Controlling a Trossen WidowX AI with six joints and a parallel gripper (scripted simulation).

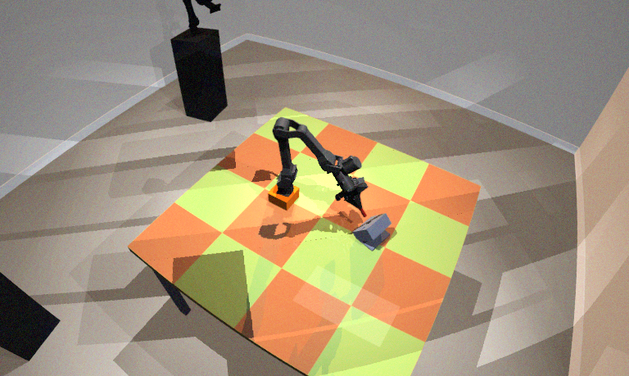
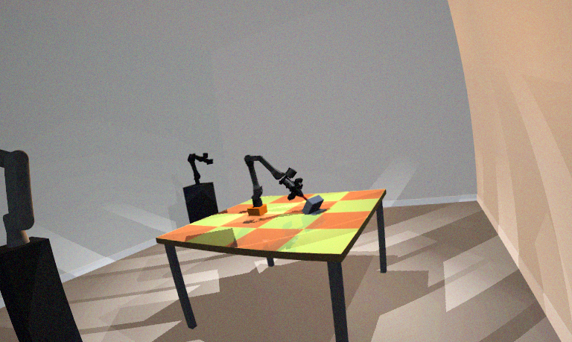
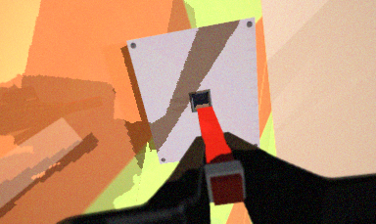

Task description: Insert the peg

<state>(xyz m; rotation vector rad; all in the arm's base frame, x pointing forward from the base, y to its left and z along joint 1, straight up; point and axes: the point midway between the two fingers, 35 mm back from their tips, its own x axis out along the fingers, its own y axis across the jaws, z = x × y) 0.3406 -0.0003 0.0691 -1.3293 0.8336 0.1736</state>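
Now: the grey sloped panel 70 mm ahead of my gripper tip, 30 mm to the right of it and 60 mm below it. Also, from my gripper tip: red square peg (10 mm behind, 10 mm to the left, 10 mm above).
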